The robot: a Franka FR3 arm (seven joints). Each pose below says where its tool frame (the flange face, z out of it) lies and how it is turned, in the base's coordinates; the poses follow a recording.
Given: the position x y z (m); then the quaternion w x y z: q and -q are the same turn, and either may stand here.
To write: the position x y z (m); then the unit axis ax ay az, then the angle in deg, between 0 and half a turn. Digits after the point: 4 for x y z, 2 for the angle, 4 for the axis.
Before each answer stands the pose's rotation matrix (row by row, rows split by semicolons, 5 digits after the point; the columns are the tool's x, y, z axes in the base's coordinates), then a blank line. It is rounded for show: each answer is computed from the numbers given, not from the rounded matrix.
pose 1, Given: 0.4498, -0.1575, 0.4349, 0.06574, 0.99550, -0.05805, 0.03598
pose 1, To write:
0.99067 -0.12031 0.06400; -0.11085 -0.98462 -0.13506; 0.07927 0.12671 -0.98877

0.4498, -0.1575, 0.4349, 0.9977, -0.0582, 0.0361, 172.46
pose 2, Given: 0.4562, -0.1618, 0.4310, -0.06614, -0.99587, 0.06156, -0.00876
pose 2, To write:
0.99227 -0.12377 0.00930; -0.12145 -0.98367 -0.13281; 0.02559 0.13066 -0.99110

0.4562, -0.1618, 0.4310, 0.9981, -0.0617, 0.0088, 172.42
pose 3, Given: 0.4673, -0.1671, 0.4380, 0.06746, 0.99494, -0.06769, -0.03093
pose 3, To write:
0.98892 -0.13052 -0.07068; -0.13887 -0.98173 -0.13005; -0.05241 0.13843 -0.98898

0.4673, -0.1671, 0.4380, 0.9972, -0.0678, -0.0310, 172.26
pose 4, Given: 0.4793, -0.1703, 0.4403, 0.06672, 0.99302, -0.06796, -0.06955
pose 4, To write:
0.98109 -0.12569 -0.14720; -0.14425 -0.98186 -0.12306; -0.12906 0.14196 -0.98142

0.4793, -0.1703, 0.4403, 0.9952, -0.0681, -0.0697, 172.35
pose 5, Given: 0.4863, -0.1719, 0.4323, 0.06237, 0.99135, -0.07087, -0.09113
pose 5, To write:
0.97335 -0.12915 -0.18953; -0.15188 -0.98217 -0.11075; -0.17184 0.13658 -0.97561

0.4863, -0.1719, 0.4323, 0.9933, -0.0710, -0.0913, 172.85
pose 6, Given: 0.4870, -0.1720, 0.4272, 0.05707, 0.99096, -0.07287, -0.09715
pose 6, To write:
0.97050 -0.13333 -0.20086; -0.15551 -0.98287 -0.09895; -0.18422 0.12727 -0.97461

0.4870, -0.1720, 0.4272, 0.9926, -0.0730, -0.0973, 173.46
